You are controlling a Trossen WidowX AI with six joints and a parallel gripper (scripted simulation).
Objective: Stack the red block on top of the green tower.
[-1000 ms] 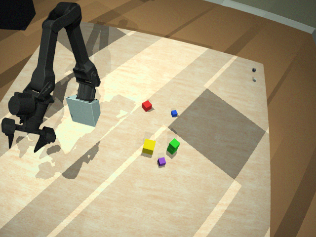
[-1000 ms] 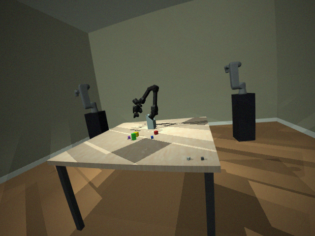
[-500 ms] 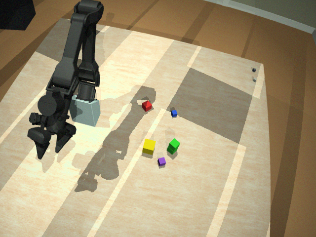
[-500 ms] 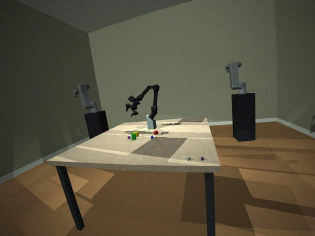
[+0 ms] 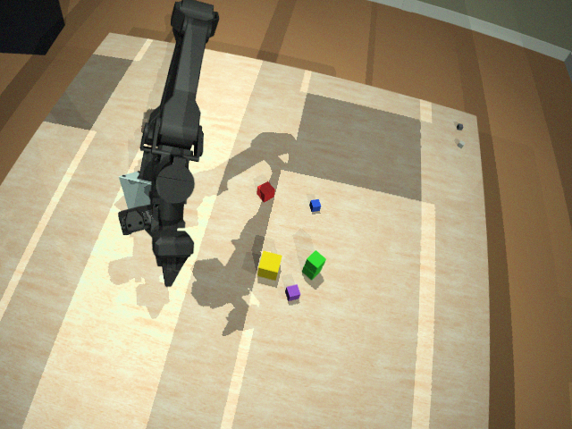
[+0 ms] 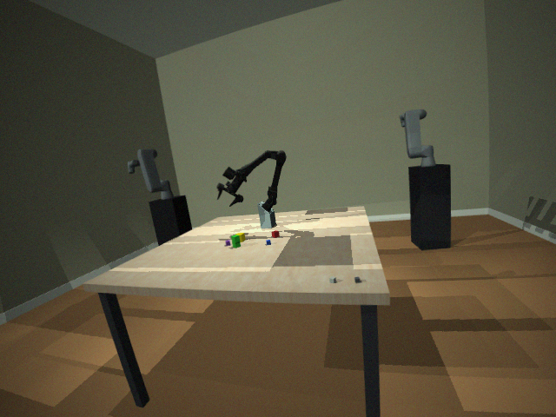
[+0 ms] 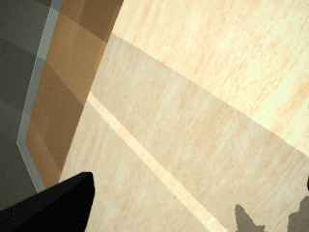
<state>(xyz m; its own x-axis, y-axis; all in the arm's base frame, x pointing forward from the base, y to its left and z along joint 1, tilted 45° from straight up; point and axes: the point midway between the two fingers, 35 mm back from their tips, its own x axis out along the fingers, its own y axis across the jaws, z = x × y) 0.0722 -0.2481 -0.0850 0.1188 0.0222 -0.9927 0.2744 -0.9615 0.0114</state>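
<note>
My gripper tip is now 170 mm short of the red block, 350 mm to the right of it and 190 mm above it. Also, from my gripper tip: yellow block (190 mm ahead, 140 mm to the left, 190 mm below); then blue block (290 mm ahead, 330 mm to the left, 200 mm below); then purple block (250 mm ahead, 80 mm to the left, 200 mm below).
</note>
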